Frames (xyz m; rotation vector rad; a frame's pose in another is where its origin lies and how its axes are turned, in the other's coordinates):
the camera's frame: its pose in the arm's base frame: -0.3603 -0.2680 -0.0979 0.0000 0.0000 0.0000
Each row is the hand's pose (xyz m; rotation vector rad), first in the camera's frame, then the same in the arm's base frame.
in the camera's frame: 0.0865 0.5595 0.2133 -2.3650 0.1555 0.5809
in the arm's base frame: -0.2738 0.2915 0.1154 -2.3650 0.1555 0.5809
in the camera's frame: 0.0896 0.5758 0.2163 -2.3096 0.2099 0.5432
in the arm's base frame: -0.2707 0.3078 0.1184 -2.3096 0.2099 0.5432
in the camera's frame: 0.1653 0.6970 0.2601 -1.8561 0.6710 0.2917
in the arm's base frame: -0.1950 0.4290 0.1622 -1.8561 0.6710 0.2917
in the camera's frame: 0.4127 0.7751 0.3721 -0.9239 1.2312 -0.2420
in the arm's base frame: 0.0524 0.5071 0.2742 -0.9239 1.2312 -0.2420
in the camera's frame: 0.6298 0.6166 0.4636 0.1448 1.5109 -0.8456
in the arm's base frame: 0.2695 0.3486 0.3657 0.1448 1.5109 -0.8456
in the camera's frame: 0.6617 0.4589 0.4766 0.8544 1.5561 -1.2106
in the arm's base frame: 0.3014 0.1909 0.3787 0.8544 1.5561 -1.2106
